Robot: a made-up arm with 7 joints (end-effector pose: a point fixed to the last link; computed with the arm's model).
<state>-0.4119 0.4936 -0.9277 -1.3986 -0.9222 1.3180 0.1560</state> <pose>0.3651 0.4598 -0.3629 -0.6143 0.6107 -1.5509</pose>
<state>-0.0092 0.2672 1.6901 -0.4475 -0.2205 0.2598 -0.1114</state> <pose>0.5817 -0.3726 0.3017 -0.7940 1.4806 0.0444</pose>
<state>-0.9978 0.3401 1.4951 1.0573 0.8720 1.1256 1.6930</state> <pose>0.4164 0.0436 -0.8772 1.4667 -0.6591 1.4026</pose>
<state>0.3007 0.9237 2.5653 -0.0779 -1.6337 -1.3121 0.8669</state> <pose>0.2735 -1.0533 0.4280 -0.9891 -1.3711 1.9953</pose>
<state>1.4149 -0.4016 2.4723 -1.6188 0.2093 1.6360 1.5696</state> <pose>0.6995 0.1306 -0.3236 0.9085 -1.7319 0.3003</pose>
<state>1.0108 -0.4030 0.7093 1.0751 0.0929 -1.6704 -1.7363</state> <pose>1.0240 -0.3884 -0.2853 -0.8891 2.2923 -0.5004</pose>
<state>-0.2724 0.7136 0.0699 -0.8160 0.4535 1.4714 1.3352</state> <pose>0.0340 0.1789 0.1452 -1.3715 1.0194 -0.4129</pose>
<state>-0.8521 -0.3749 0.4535 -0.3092 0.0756 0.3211 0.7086</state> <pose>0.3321 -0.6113 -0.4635 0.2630 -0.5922 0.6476</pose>
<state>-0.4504 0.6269 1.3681 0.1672 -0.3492 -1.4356 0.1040</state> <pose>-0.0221 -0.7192 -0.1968 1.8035 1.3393 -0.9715</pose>
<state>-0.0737 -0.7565 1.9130 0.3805 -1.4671 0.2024 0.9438</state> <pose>1.2671 -0.3971 -0.4786 -0.6219 -2.8118 -0.8936</pose>
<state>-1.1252 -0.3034 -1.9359 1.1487 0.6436 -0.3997 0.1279</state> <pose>0.6381 -0.4833 -0.3450 0.0281 -2.8245 0.0962</pose>
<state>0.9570 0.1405 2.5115 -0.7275 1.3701 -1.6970 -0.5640</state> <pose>0.8818 -0.4477 0.6144 -0.4119 0.8421 -0.7722</pose>
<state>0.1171 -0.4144 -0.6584 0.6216 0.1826 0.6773 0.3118</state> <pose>0.6732 -0.6076 -0.0538 -0.7199 -1.4298 0.8014</pose>
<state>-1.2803 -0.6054 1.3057 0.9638 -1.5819 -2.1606 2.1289</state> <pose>0.8084 -0.2605 -0.6395 2.2565 1.5040 -0.2892</pose>
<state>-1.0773 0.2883 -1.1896 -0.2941 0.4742 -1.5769 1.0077</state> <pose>0.4919 -0.3312 -0.8757 0.1071 -2.7936 0.4718</pose>
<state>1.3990 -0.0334 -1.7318 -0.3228 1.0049 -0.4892 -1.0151</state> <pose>0.2724 -0.4372 0.3460 0.6544 -2.1591 0.9770</pose>
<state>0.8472 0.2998 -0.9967 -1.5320 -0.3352 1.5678 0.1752</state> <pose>0.5333 -0.3768 -0.3920 -1.3916 -0.6337 -2.3830</pose>
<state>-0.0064 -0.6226 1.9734 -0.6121 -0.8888 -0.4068 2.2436</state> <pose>0.9424 -0.8166 0.3427 1.3908 1.0889 0.6048</pose>
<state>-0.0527 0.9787 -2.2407 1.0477 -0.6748 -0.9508 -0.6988</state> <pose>-0.0361 -0.0230 0.2508 -0.9470 -0.5072 -0.6002</pose>
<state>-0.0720 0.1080 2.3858 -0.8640 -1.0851 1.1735 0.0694</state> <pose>0.9777 -0.0602 0.1282 -0.8504 2.5300 1.6501</pose>
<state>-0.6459 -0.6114 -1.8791 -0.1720 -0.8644 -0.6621 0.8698</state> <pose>1.0563 -0.1106 -0.9244 0.9408 -2.4076 0.7271</pose>
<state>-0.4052 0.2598 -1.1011 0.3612 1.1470 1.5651 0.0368</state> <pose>0.6417 -0.3450 -0.0930 -0.9456 -1.4707 -2.2019</pose>
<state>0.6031 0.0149 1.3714 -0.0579 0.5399 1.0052 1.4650</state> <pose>0.7016 -0.4644 0.6183 -0.8183 1.1588 1.2809</pose>
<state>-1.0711 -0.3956 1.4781 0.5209 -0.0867 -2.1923 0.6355</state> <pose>0.3381 -0.1097 -0.8024 -2.5338 -1.5230 0.3294</pose>
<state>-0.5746 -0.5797 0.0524 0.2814 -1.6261 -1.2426 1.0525</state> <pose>0.7182 -0.9165 -0.5728 1.7943 0.8685 0.8290</pose>
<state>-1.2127 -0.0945 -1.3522 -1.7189 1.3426 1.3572 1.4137</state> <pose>0.5681 0.6245 -0.0571 -0.1770 1.1995 -2.0372</pose>
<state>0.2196 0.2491 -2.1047 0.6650 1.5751 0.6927 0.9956</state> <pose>0.2988 -0.6182 0.3196 0.9657 2.0916 0.0026</pose>
